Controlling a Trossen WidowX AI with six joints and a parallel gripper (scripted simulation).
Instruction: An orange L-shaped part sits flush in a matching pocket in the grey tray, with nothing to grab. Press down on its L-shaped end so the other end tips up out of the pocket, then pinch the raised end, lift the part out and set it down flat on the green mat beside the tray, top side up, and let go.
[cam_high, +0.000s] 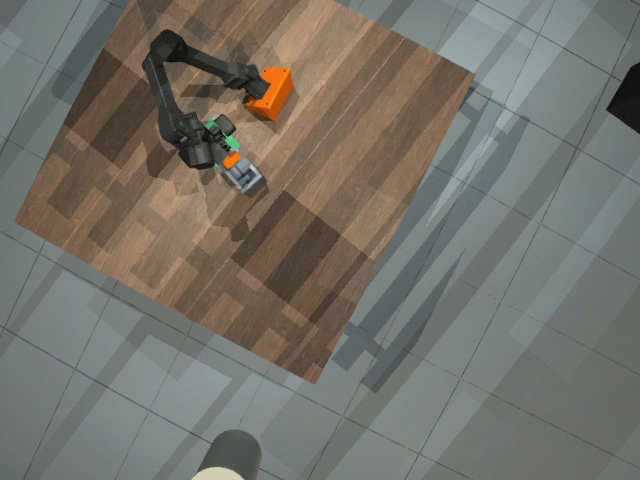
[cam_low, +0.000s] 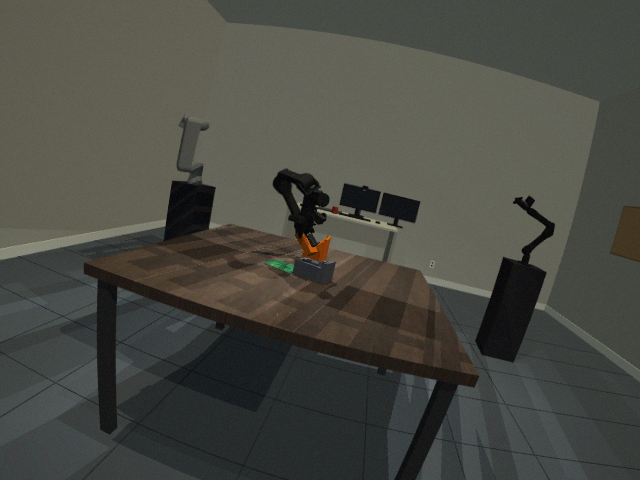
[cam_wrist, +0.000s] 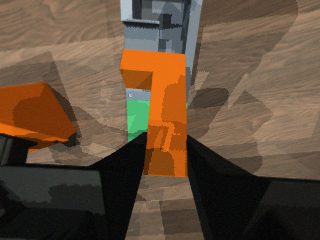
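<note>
Now: the green mat 17 cm below my gripper tip, 7 cm to the right of it and 3 cm behind it. From my gripper tip the other things lie so: orange L-shaped part 3 cm to the left, 3 cm below, 1 cm behind; then tray 17 cm below, 8 cm to the left, 1 cm ahead.
</note>
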